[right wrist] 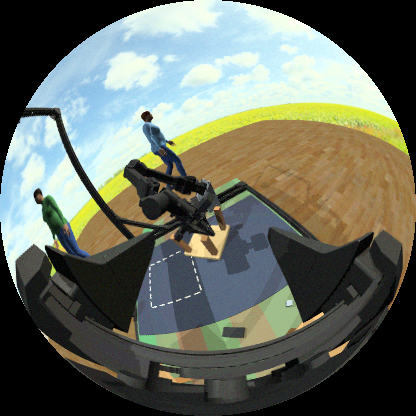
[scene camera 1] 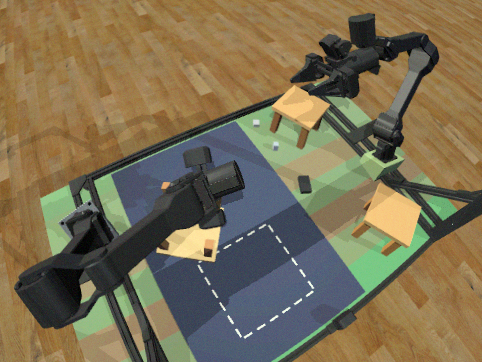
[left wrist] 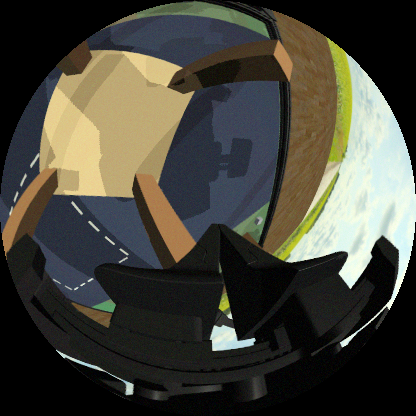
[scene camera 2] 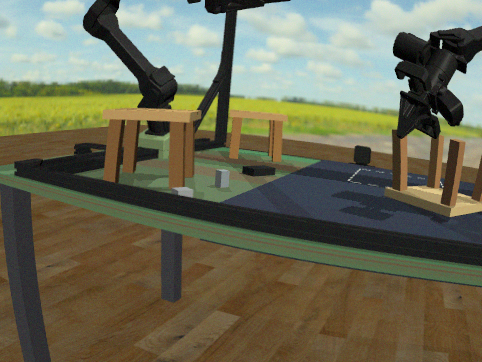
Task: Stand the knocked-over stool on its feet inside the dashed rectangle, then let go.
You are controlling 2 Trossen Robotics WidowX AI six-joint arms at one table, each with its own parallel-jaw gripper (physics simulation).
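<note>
The light wooden stool lies upside down on the dark blue mat, seat flat down and legs pointing up. One seat corner is beside the dashed rectangle. My left gripper is shut and empty. It is high over the stool, close to the leg tops; whether it touches a leg I cannot tell. In scene camera 1 its fingers are mostly hidden by the arm. My right gripper is open and empty, far from this stool, above an upright one.
Two upright stools stand off the mat, one at the back and one at the right in scene camera 1. A black block and two small white blocks lie between them. Black rails border the table.
</note>
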